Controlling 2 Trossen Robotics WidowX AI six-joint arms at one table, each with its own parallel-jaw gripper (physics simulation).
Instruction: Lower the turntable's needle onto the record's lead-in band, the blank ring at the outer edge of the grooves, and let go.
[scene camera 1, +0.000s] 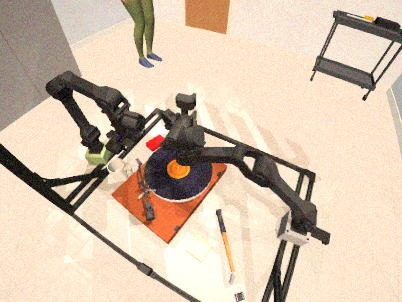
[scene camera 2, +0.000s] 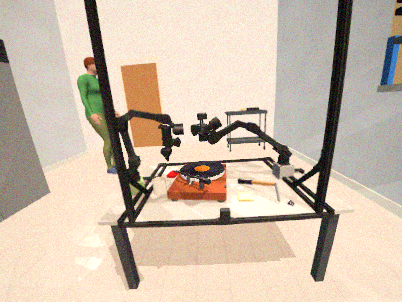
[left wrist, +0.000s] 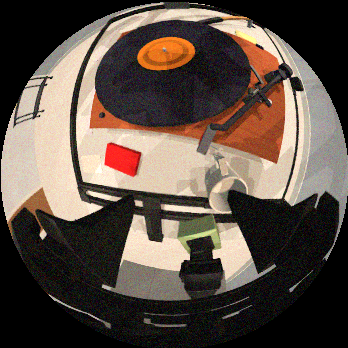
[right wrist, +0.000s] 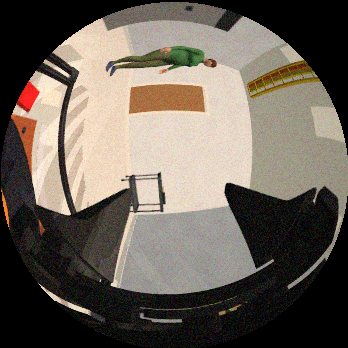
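Seen in the pictures: left gripper, fingertip midpoint: (scene camera 1: 131, 142) (scene camera 2: 168, 158) (left wrist: 182, 198); right gripper, fingertip midpoint: (scene camera 1: 195, 102) (right wrist: 178, 191); left arm's base, link origin: (scene camera 1: 96, 148) (left wrist: 200, 244); right arm's base, link origin: (scene camera 1: 299, 225) (scene camera 2: 283, 163).
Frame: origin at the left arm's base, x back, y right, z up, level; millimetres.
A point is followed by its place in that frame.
The orange-red turntable (scene camera 1: 161, 222) @[x -383, y 331, z -12 mm] (scene camera 2: 198, 193) @[x -293, y 324, z -19 mm] (left wrist: 267, 147) @[x -191, y 208, z -12 mm] carries a black record (scene camera 1: 195, 185) @[x -506, y 175, z 15 mm] (scene camera 2: 216, 170) @[x -487, y 180, z 15 mm] (left wrist: 150, 102) @[x -333, y 32, z 15 mm] with an orange label. The dark tonearm (scene camera 1: 144, 189) @[x -305, y 220, z 40 mm] (left wrist: 240, 114) @[x -268, y 140, z 40 mm] lies beside the record, outside its edge. Its headshell (scene camera 1: 139, 163) @[x -254, y 93, z 33 mm] (left wrist: 206, 139) @[x -250, y 83, z 36 mm] points toward the mug; the needle itself is too small to see. My left gripper (scene camera 1: 119, 143) (scene camera 2: 170, 150) (left wrist: 182, 198) @[x -223, y 43, z 111 mm] is open and empty, above the table's left side near the mug. My right gripper (scene camera 1: 176, 120) (scene camera 2: 196, 131) @[x -493, y -21, z 288 mm] (right wrist: 178, 191) @[x -493, y -21, z 288 mm] is open and empty, high behind the record, facing away from it.
A pale mug (scene camera 1: 118, 169) @[x -116, y 69, z -70 mm] (scene camera 2: 159, 186) @[x -128, y 133, z -19 mm] (left wrist: 227, 185) @[x -111, y 108, z -70 mm] stands beside the headshell. A red block (scene camera 1: 155, 142) @[x -275, y -107, z -58 mm] (scene camera 2: 172, 174) @[x -263, y -86, z -58 mm] (left wrist: 122, 159) @[x -272, y -104, z -58 mm] (right wrist: 28, 96) lies behind the turntable. A hammer (scene camera 1: 227, 245) @[x -637, y 404, z -10 mm] (scene camera 2: 260, 183) @[x -632, y 416, z -15 mm] and a yellow note (scene camera 1: 199, 247) @[x -535, y 405, z -68 mm] (scene camera 2: 245, 197) @[x -525, y 419, z -68 mm] lie to the right. Black frame bars edge the table.
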